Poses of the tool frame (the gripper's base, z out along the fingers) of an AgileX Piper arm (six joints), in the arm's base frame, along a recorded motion.
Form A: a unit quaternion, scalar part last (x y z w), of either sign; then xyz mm.
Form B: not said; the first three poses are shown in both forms.
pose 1, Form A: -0.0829 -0.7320 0.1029 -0.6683 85.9 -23.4 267.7
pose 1, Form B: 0.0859 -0.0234 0.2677 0.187 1.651 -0.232
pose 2, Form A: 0.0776 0.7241 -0.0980 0.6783 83.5 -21.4 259.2
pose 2, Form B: 0.0835 -0.0214 0.2592 0.174 1.627 -0.220
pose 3, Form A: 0.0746 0.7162 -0.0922 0.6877 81.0 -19.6 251.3
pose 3, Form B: 0.0810 -0.0196 0.2513 0.167 1.603 -0.206
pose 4, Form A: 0.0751 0.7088 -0.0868 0.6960 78.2 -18.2 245.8
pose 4, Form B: 0.0782 -0.0182 0.2458 0.168 1.581 -0.194
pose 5, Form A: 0.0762 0.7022 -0.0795 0.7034 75.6 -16.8 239.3
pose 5, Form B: 0.0756 -0.0168 0.2393 0.170 1.562 -0.177
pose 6, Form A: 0.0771 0.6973 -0.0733 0.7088 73.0 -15.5 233.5
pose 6, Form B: 0.0730 -0.0155 0.2335 0.171 1.548 -0.163
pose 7, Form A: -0.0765 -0.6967 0.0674 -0.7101 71.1 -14.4 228.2
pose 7, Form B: 0.0711 -0.0144 0.2282 0.170 1.546 -0.150
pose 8, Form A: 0.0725 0.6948 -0.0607 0.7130 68.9 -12.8 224.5
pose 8, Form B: 0.0689 -0.0128 0.2245 0.161 1.540 -0.135
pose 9, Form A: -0.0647 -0.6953 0.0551 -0.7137 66.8 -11.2 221.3
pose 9, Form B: 0.0668 -0.0112 0.2213 0.143 1.541 -0.122
